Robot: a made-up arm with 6 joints. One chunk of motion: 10 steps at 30 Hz.
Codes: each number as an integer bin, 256 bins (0 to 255) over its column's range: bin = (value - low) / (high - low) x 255, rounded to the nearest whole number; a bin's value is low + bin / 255 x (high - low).
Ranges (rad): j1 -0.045..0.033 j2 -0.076..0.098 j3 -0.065..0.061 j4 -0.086..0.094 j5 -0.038..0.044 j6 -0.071..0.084
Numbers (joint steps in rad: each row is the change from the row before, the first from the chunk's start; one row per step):
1: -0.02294 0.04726 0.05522 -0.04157 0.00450 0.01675
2: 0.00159 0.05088 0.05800 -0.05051 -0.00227 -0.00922
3: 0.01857 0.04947 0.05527 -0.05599 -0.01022 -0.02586
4: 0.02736 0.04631 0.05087 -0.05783 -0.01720 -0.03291
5: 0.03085 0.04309 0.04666 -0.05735 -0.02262 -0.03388
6: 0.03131 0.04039 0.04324 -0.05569 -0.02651 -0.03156
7: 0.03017 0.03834 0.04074 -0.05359 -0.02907 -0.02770
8: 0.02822 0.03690 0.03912 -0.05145 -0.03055 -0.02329
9: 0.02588 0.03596 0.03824 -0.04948 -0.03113 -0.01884
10: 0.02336 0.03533 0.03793 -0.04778 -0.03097 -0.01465
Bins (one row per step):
1: 72 181 243 63 132 144
2: 152 186 249 50 111 102
3: 208 184 243 43 86 74
4: 237 179 234 40 65 63
5: 248 175 226 41 48 61
6: 249 171 219 43 36 65
7: 246 168 214 46 28 71
8: 239 165 211 49 23 78
9: 232 164 209 52 21 86
10: 223 163 208 54 22 93

